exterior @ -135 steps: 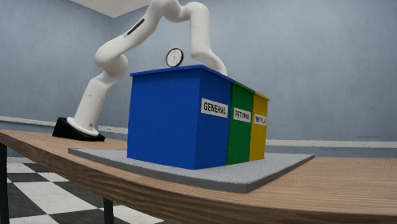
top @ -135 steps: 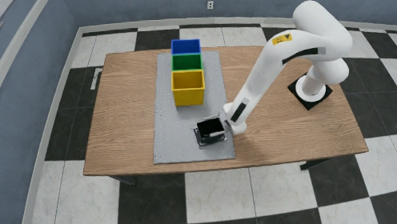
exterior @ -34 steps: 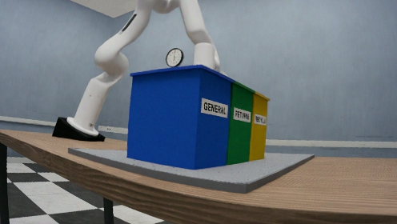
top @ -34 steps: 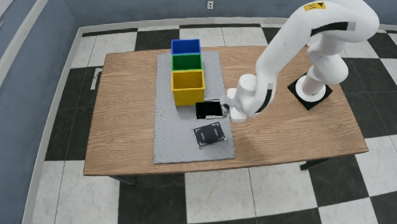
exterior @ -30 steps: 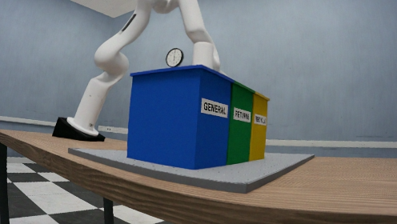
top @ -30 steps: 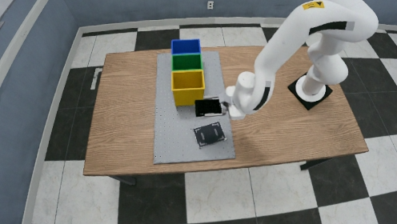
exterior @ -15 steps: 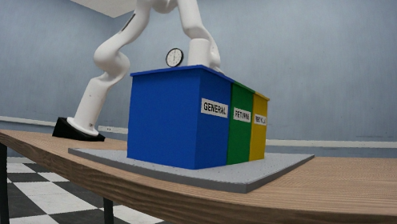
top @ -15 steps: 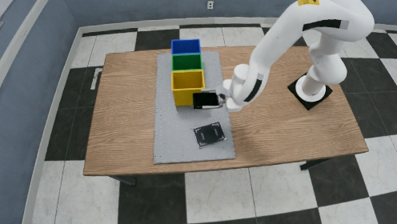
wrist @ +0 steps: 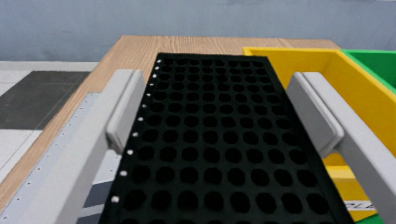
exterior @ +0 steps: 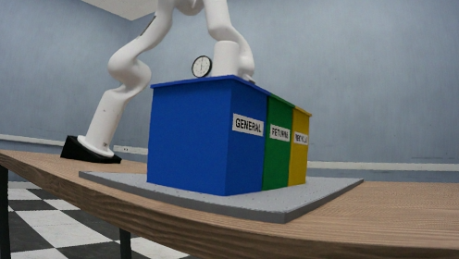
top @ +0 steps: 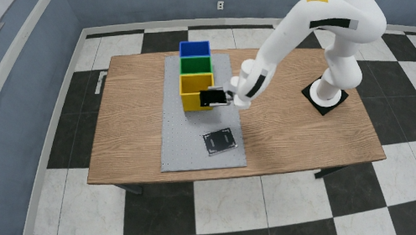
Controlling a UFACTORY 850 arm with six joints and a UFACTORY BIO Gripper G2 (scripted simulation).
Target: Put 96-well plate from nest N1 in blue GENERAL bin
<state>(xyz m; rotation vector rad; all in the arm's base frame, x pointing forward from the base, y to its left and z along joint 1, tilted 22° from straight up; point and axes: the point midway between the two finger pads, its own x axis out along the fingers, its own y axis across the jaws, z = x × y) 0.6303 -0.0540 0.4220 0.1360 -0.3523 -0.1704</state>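
My gripper is now 20 mm short of the blue general bin, 380 mm to the left of it and 130 mm above it. Also, from my hand: black 96-well plate: 10 mm below; plate nest N1: 10 mm behind, 150 mm to the left, 220 mm below; yellow bin: 60 mm ahead, 120 mm to the right, 130 mm below.
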